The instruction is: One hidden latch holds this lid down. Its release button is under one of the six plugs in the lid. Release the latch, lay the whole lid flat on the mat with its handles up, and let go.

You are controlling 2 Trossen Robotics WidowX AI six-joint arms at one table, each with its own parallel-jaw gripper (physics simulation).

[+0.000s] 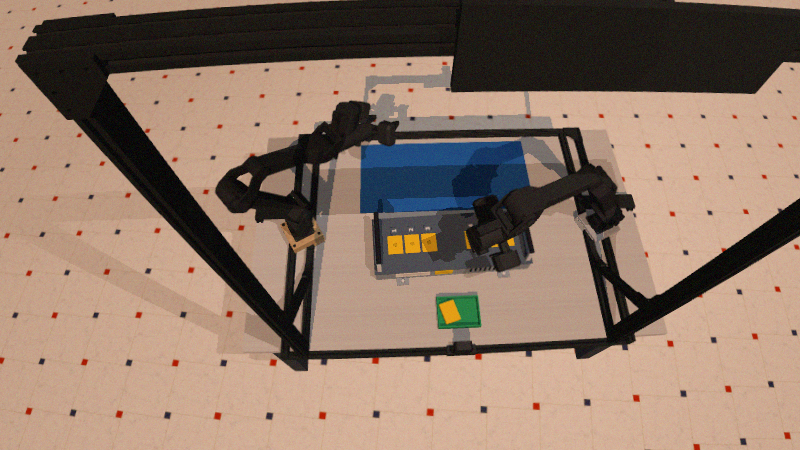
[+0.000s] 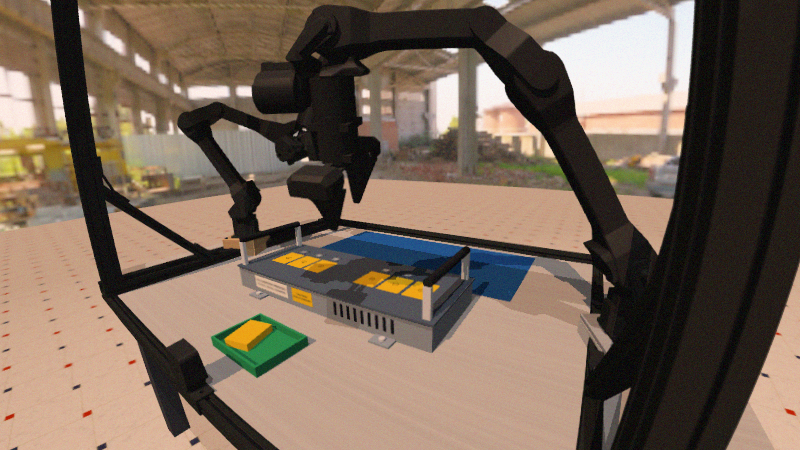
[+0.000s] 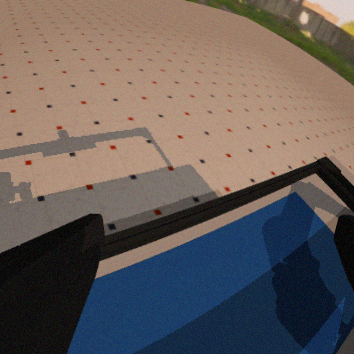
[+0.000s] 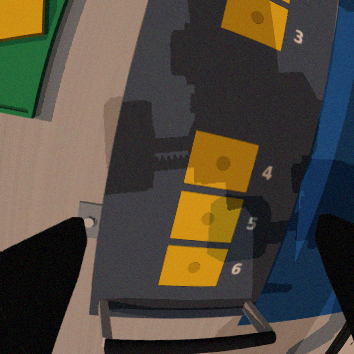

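Where they show: left gripper, fingertip midpoint: (image 1: pixel 387 119) (image 3: pixel 225 229); right gripper, fingertip midpoint: (image 2: pixel 346 215) (image 4: pixel 203 229); left arm's base, origin of the base link: (image 1: pixel 301 229) (image 2: pixel 246 234); right arm's base, origin of the base link: (image 1: pixel 599 222).
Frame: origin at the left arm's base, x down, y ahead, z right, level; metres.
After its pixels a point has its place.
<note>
The grey lid (image 1: pixel 413 261) @[y 0.235, x -0.002, z 0.263 m] (image 4: pixel 137 225) @[y 0.453, x -0.002, z 0.375 m] lies on its base, its handles up: a left handle (image 2: pixel 274 234) @[y 0.179, x -0.052, z 0.169 m] and a right handle (image 2: pixel 447 266) @[y 0.552, x -0.062, z 0.382 m] (image 4: pixel 190 345) @[y 0.547, x -0.061, z 0.367 m]. Yellow plugs sit in it, among them plug 1 (image 1: pixel 394 244) @[y 0.215, x -0.002, z 0.189 m], plug 4 (image 4: pixel 220 162) @[y 0.422, x -0.002, z 0.295 m], plug 5 (image 4: pixel 207 217) @[y 0.466, x -0.002, z 0.316 m] and plug 6 (image 4: pixel 192 266) @[y 0.511, x -0.002, z 0.339 m]. No button shows. The blue mat (image 1: pixel 441 153) @[y 0.538, x 0.045, z -0.045 m] (image 2: pixel 380 244) @[y 0.390, x 0.045, z -0.065 m] (image 3: pixel 175 280) @[y 0.481, x 0.045, z -0.080 m] (image 4: pixel 330 100) @[y 0.403, x 0.045, z 0.118 m] lies behind it. My left gripper (image 1: pixel 389 133) @[y 0.356, x -0.196, z -0.086 m] (image 3: pixel 225 229) @[y 0.356, x -0.196, z -0.086 m] is open near the mat's back left corner. My right gripper (image 2: pixel 345 214) @[y 0.397, x -0.133, z 0.354 m] (image 4: pixel 203 229) @[y 0.397, x -0.133, z 0.354 m] is open above the lid's right half, pointing down.
A green tray (image 1: pixel 471 310) @[y 0.308, x 0.042, z 0.463 m] (image 2: pixel 279 348) @[y 0.309, x 0.042, z 0.455 m] (image 4: pixel 22 85) @[y 0.316, x 0.042, z 0.440 m] with a loose yellow block (image 1: pixel 449 311) @[y 0.250, x 0.031, z 0.435 m] (image 2: pixel 248 334) @[y 0.255, x 0.030, z 0.444 m] (image 4: pixel 20 17) @[y 0.258, x 0.030, z 0.426 m] stands in front of the lid's base. Black frame rails (image 1: pixel 391 353) @[y 0.053, x 0.052, z 0.446 m] edge the table. A small black box (image 1: pixel 462 347) @[y 0.215, x -0.008, z 0.543 m] (image 2: pixel 186 364) @[y 0.240, x 0.002, z 0.556 m] sits on the front rail.
</note>
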